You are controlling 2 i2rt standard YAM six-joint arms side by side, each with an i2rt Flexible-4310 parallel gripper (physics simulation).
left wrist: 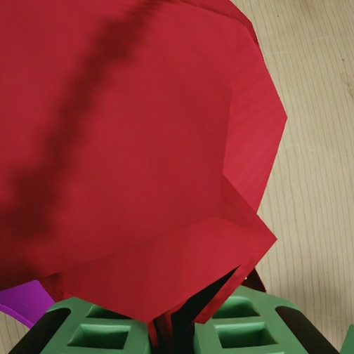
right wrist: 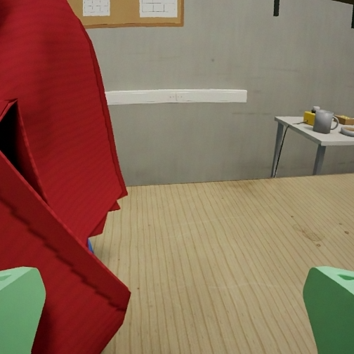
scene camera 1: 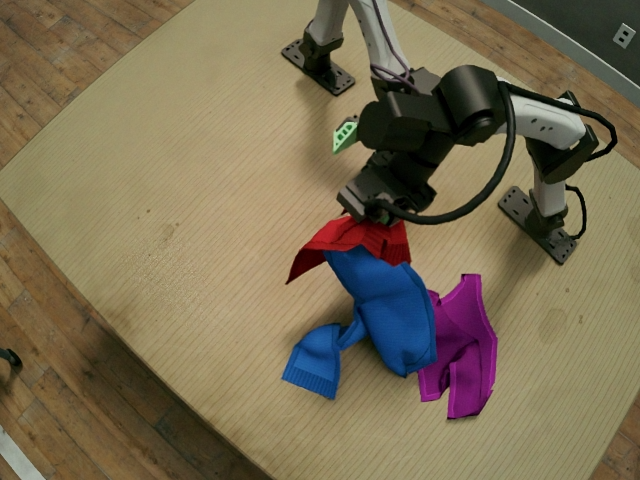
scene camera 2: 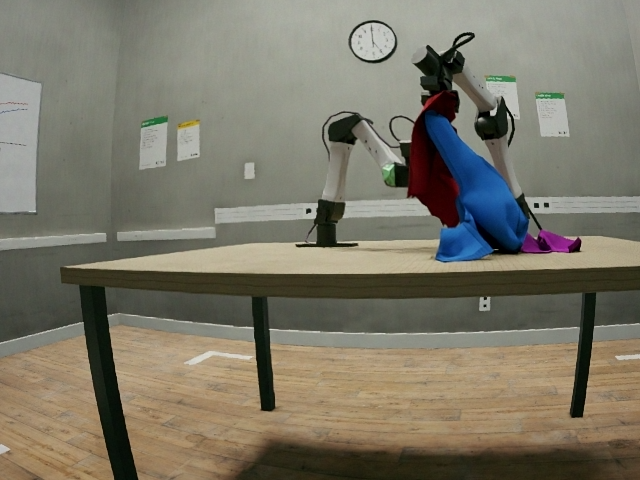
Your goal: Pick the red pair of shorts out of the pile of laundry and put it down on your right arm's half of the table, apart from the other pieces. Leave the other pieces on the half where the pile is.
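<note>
The red shorts [scene camera 1: 356, 235] [scene camera 2: 431, 175] [left wrist: 150, 150] [right wrist: 65, 125] hang high above the table from my left gripper [scene camera 1: 385, 219] [left wrist: 172, 282], which is shut on them. The blue piece [scene camera 1: 382, 310] [scene camera 2: 480, 206] hangs with them: its top reaches up against the red cloth near the gripper, and its lower end lies on the table. How it is caught is hidden. My right gripper [right wrist: 173, 284] is open beside the shorts. In the right wrist view a red lower corner reaches in past the picture's left finger; its depth between the fingers is unclear.
A magenta piece [scene camera 1: 467, 341] [scene camera 2: 553, 241] [left wrist: 27, 300] lies on the table [scene camera 1: 155, 361] [scene camera 2: 232, 263], touching the blue piece. My two arms are close together above the table. In the right wrist view, a side table [right wrist: 300, 126] with a mug [right wrist: 324, 121] stands beyond.
</note>
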